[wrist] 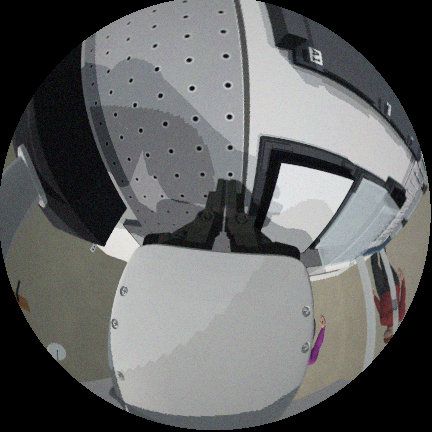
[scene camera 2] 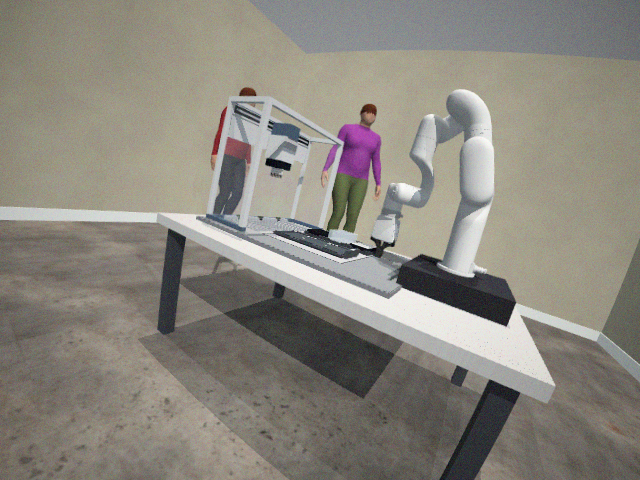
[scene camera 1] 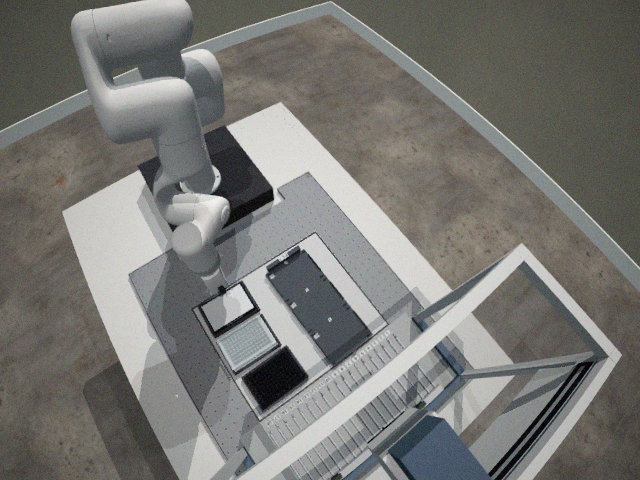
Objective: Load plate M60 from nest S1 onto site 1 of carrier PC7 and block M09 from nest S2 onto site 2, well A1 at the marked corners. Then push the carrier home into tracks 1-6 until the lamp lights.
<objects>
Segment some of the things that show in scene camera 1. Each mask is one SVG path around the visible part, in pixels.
A long dark carrier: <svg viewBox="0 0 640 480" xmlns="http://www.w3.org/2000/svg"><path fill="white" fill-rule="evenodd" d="M296 246L266 266L268 273L265 275L330 363L335 366L351 352L357 351L356 348L373 334L321 271L305 249L301 250L299 246Z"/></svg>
A clear well plate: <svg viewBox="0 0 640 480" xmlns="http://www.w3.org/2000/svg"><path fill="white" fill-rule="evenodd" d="M260 315L217 341L231 369L235 372L278 345Z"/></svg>
</objects>
